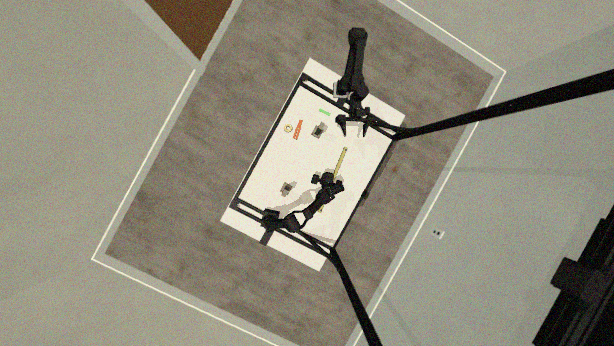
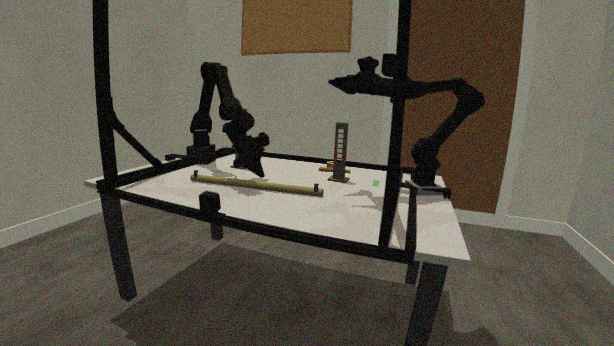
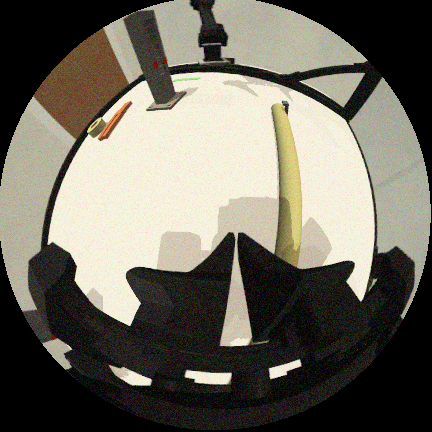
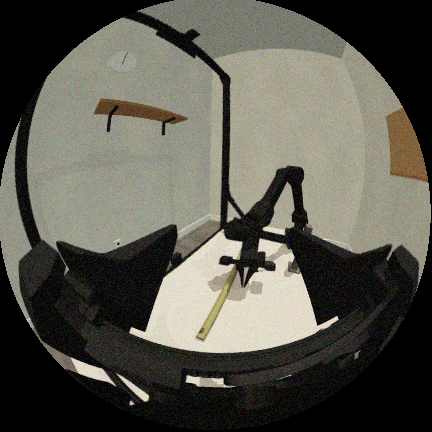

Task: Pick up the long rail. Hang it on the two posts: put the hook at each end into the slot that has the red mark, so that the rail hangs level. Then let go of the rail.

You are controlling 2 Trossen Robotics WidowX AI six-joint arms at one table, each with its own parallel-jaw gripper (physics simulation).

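Places are measured from the left arm's base along level axes (x ahead, y left, z up), in millimetres.
Pixels of known places: left gripper, between the fingertips: [image 2: 263, 177] [image 3: 234, 237] [image 4: 242, 286]; right gripper, between the fingertips: [image 1: 354, 136] [image 2: 331, 80] [image 4: 235, 231]; left arm's base, origin of its link: [image 1: 269, 220] [image 2: 201, 145]; right arm's base, origin of its link: [image 1: 341, 89] [image 2: 424, 183] [image 3: 212, 59].
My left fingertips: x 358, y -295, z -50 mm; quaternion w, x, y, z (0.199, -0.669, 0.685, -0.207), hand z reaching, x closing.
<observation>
For each thing: its top centre in the pictures, then the offset to it from my left fingertips.
- long yellow rail, centre of its top: [image 3: 299, 267] [image 2: 252, 175] [image 4: 230, 277] [image 1: 333, 180] dz +16, dx -26, dy -48 mm
- grey slotted post, centre of its top: [image 2: 342, 122] [image 1: 321, 125] dz +187, dx +261, dy +118 mm
- orange block, centre of its top: [image 3: 114, 116] [image 2: 334, 168] [image 1: 297, 129] dz -14, dx +248, dy +247 mm
- pale yellow ring, centre of its top: [image 3: 93, 124] [image 1: 287, 127] dz -1, dx +239, dy +312 mm
- green strip, centre of its top: [image 3: 185, 78] [image 2: 375, 182] [image 1: 324, 112] dz -25, dx +399, dy +100 mm
The long yellow rail [image 1: 340, 161] [image 2: 257, 185] [image 3: 290, 175] [image 4: 216, 310] lies flat on the table, with a dark upright hook near each end, one at its left end [image 2: 196, 173] and one at its right [image 2: 316, 187]. One grey slotted post [image 1: 319, 131] [image 2: 339, 171] [image 3: 159, 80] stands upright with red marks. The other post [image 1: 287, 188] stands nearer the left arm's base. My left gripper [image 2: 262, 175] [image 3: 234, 237] [image 4: 242, 286] is shut on nothing, low over the table beside the rail's middle. My right gripper [image 1: 354, 135] is open and empty, high above the table beyond the rail's end.
An orange block [image 1: 298, 130] [image 2: 326, 169] [image 3: 115, 121] and a pale yellow ring [image 1: 285, 129] lie beyond the marked post. A green strip [image 1: 324, 112] [image 2: 375, 183] [image 3: 186, 79] lies near the right arm's base. Black frame bars [image 2: 398, 200] edge the table.
</observation>
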